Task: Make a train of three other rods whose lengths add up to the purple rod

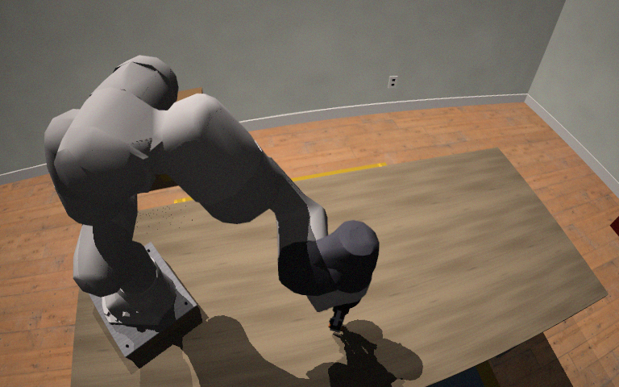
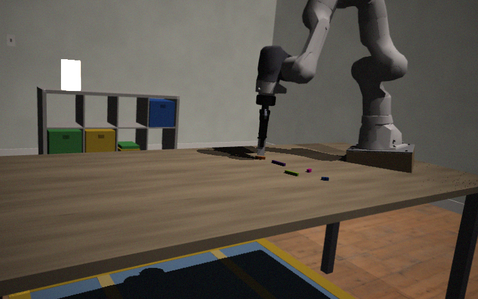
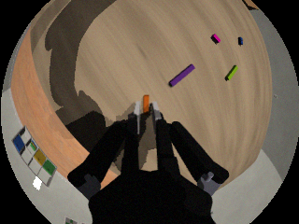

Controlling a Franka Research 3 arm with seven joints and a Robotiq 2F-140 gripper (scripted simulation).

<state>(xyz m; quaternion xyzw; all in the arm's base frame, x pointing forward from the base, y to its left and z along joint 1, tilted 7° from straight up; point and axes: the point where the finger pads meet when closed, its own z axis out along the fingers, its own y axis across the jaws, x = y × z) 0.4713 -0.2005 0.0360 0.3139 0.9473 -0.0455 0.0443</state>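
Now: the orange rod 5 cm below my hand. From my hand the other things lie so: lime rod (5 cm ahead, 22 cm to the left, 5 cm below); then magenta rod (5 cm behind, 22 cm to the left, 5 cm below); then purple rod (1 cm behind, 9 cm to the left, 5 cm below).
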